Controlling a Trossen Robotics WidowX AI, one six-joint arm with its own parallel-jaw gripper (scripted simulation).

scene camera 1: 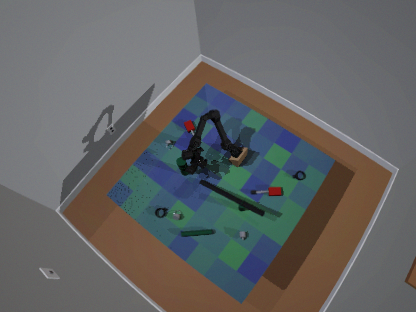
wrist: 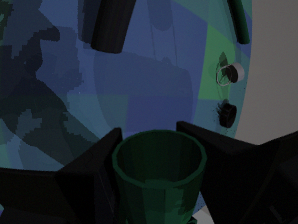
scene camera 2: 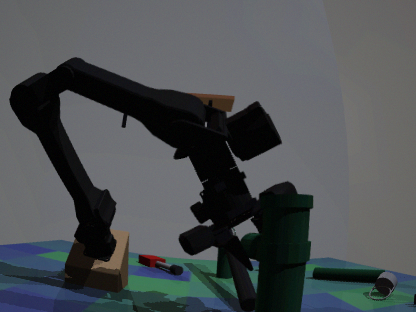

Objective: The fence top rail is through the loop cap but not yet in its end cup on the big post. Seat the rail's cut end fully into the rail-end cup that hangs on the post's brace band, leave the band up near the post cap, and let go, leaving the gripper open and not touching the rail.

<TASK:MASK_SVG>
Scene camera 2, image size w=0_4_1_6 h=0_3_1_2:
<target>my gripper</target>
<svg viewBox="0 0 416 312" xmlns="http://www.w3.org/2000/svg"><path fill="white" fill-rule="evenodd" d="M237 166L201 183L204 188L200 192L203 203L198 201L190 206L190 210L199 224L203 224L211 219L213 224L210 226L198 225L189 231L185 231L179 236L179 242L184 252L189 253L191 256L199 254L201 251L207 250L212 246L224 248L235 256L249 271L253 271L251 260L243 249L238 237L231 235L230 229L251 218L250 220L258 229L259 234L262 234L263 210L260 209L261 197L270 194L298 193L294 184L284 182L273 185L271 188L259 193L259 199L256 200L256 198L252 198L243 181L246 178L245 172L240 172Z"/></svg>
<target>green rod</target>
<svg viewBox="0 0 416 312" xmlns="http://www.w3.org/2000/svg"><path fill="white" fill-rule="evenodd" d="M312 275L313 278L374 283L380 274L385 271L317 267Z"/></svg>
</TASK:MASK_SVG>
